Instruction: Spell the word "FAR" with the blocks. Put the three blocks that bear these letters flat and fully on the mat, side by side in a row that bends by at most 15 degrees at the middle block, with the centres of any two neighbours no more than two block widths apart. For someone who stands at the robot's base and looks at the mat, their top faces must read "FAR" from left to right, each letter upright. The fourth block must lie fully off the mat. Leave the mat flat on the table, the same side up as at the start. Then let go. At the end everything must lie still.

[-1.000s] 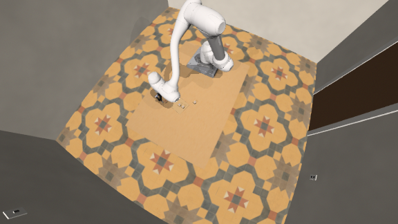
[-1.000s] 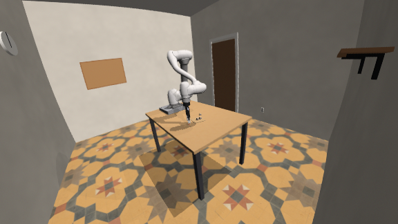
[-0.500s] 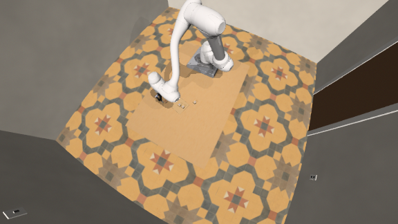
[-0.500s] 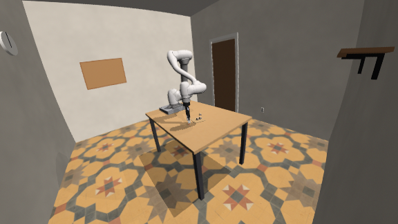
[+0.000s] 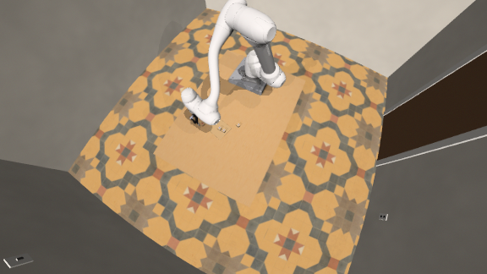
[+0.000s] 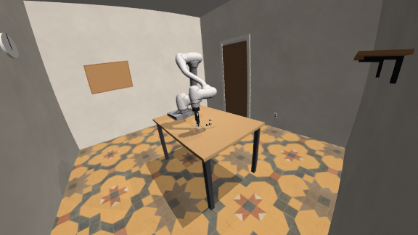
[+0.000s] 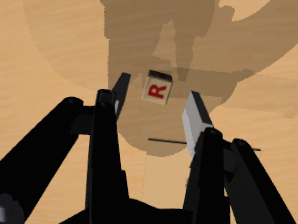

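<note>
The R block is 6 cm below my hand. Round my hand: tan mat (15 cm to the left, 7 cm below).
</note>
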